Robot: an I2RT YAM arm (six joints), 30 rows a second.
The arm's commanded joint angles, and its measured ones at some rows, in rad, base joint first. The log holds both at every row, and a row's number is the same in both.
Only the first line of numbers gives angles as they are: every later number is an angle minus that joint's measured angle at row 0.
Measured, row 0:
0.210 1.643 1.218 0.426 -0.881 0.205
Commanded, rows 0 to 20:
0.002 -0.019 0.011 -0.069 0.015 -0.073
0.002 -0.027 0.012 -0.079 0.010 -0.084
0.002 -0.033 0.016 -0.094 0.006 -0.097
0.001 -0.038 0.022 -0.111 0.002 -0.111
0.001 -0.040 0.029 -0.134 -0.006 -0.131
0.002 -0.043 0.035 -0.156 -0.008 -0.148
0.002 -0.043 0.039 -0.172 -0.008 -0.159
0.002 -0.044 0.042 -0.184 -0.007 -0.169
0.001 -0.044 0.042 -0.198 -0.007 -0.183
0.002 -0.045 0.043 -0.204 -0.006 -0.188
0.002 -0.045 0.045 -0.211 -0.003 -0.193
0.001 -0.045 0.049 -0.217 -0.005 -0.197
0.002 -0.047 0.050 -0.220 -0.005 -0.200
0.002 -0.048 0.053 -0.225 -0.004 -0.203
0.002 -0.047 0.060 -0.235 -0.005 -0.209
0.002 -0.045 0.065 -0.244 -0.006 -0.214
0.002 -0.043 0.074 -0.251 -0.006 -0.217
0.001 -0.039 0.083 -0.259 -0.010 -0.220
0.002 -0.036 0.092 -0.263 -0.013 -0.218
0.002 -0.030 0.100 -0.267 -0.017 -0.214
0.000 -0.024 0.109 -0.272 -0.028 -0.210
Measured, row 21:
0.000 -0.033 0.089 -0.249 -0.003 -0.206
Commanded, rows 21 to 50:
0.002 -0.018 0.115 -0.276 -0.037 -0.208
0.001 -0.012 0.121 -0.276 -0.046 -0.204
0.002 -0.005 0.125 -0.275 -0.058 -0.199
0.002 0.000 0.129 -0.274 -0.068 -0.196
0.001 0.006 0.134 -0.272 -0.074 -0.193
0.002 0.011 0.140 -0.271 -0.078 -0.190
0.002 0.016 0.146 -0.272 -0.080 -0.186
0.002 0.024 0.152 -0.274 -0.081 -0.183
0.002 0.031 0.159 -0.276 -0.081 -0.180
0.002 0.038 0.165 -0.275 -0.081 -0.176
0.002 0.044 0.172 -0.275 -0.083 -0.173
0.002 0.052 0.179 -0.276 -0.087 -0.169
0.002 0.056 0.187 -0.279 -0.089 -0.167
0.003 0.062 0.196 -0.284 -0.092 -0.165
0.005 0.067 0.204 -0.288 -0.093 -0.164
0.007 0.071 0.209 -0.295 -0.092 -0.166
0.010 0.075 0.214 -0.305 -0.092 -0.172
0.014 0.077 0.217 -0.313 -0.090 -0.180
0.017 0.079 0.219 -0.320 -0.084 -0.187
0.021 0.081 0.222 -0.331 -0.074 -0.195
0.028 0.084 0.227 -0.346 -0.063 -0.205
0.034 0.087 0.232 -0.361 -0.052 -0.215
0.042 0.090 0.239 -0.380 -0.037 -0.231
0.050 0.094 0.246 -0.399 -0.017 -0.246
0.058 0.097 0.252 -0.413 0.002 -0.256
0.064 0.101 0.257 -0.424 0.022 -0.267
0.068 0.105 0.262 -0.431 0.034 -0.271
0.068 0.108 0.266 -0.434 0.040 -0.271
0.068 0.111 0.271 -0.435 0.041 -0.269
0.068 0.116 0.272 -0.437 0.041 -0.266
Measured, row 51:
0.069 0.110 0.262 -0.416 0.000 -0.244
